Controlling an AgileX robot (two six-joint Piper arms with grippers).
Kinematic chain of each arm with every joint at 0, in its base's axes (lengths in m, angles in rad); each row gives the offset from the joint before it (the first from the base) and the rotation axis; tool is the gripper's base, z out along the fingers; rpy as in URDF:
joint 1: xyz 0 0 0.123 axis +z
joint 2: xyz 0 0 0 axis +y
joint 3: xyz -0.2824 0 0.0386 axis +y
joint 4: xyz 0.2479 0 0.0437 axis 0.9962 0 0.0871
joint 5: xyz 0 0 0 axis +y
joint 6: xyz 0.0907 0 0.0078 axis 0.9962 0 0.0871
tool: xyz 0 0 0 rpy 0 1.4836 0
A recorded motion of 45 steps. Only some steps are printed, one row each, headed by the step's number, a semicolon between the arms.
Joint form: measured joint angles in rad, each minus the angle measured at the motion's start. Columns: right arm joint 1, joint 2, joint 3, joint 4, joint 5, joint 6; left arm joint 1, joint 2, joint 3, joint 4, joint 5, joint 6.
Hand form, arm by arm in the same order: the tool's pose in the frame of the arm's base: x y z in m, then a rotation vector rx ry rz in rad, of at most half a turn. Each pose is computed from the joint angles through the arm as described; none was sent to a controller.
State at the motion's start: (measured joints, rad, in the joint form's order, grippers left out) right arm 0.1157 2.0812 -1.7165 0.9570 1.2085 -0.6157; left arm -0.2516 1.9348 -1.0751 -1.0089 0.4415 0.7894
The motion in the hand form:
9: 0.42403 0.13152 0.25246 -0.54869 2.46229 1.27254; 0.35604 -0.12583 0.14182 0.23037 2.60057 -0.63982
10: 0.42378 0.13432 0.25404 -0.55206 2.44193 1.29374; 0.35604 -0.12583 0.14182 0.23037 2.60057 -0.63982
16: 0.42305 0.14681 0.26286 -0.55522 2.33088 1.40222; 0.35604 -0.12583 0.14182 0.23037 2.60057 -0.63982
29: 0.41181 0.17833 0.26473 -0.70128 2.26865 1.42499; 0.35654 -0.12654 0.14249 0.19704 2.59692 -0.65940
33: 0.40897 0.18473 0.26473 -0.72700 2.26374 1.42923; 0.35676 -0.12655 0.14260 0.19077 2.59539 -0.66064
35: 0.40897 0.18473 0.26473 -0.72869 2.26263 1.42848; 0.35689 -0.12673 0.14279 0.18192 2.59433 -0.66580
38: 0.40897 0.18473 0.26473 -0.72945 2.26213 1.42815; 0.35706 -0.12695 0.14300 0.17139 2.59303 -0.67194
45: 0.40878 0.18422 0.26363 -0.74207 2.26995 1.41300; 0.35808 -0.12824 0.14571 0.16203 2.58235 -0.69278
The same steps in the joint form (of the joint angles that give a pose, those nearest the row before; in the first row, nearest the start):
9: 0.0192 0.0000 0.0000 0.0798 0.0000 -0.0433; 0.0000 0.0000 0.0000 -0.0106 0.0000 0.0018
10: 0.0234 0.0000 0.0000 0.1020 0.0000 -0.0542; 0.0000 0.0000 0.0000 -0.0106 0.0000 0.0018
16: 0.0416 0.0000 0.0000 0.2219 0.0000 -0.1096; 0.0000 0.0000 0.0000 -0.0106 0.0000 0.0018
29: 0.1151 0.0000 0.0000 0.2470 -0.0036 -0.1813; 0.0000 0.0000 0.0000 -0.0388 0.0000 0.0019
33: 0.1307 0.0000 0.0000 0.2470 -0.0036 -0.1877; 0.0000 0.0000 0.0000 -0.0433 -0.0019 0.0019
35: 0.1307 0.0000 0.0000 0.2470 -0.0036 -0.1893; 0.0000 0.0000 0.0000 -0.0507 -0.0019 0.0018
38: 0.1307 0.0000 0.0000 0.2470 -0.0036 -0.1900; 0.0000 0.0000 0.0000 -0.0596 -0.0019 0.0019
45: 0.1307 0.0000 0.0000 0.2326 -0.0036 -0.1917; 0.0000 -0.0022 -0.0052 -0.0839 0.0056 0.0127

